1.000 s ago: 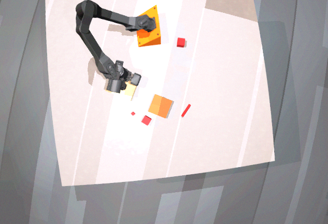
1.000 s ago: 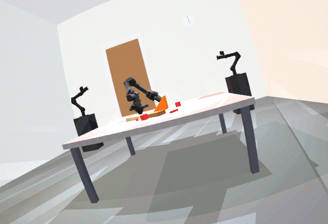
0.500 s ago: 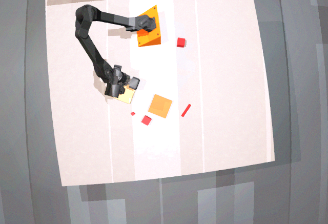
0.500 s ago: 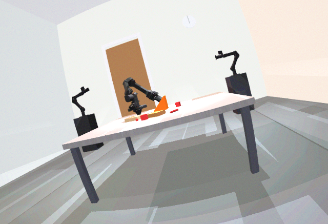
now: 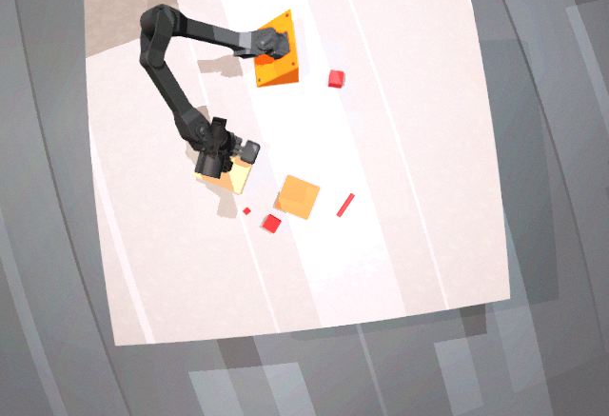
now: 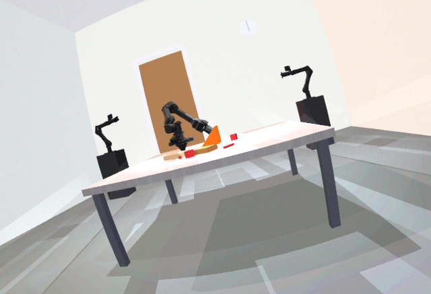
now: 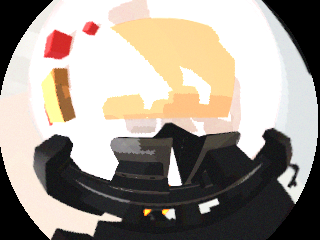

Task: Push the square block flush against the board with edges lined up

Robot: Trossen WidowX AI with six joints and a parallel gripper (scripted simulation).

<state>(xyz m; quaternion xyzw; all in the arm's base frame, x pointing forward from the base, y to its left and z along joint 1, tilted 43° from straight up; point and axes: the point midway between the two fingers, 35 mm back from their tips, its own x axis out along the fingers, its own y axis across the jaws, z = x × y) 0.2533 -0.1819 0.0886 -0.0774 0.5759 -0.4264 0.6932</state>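
Now: gripper tip 180 mm short of the orange square block, 170 mm to the right of it and 10 mm below it. The rest, counted from my gripper tip: tiny red piece 200 mm ahead, 20 mm to the left; thin red stick 230 mm ahead, 310 mm to the left; board 60 mm ahead, 40 mm to the right, 10 mm above.
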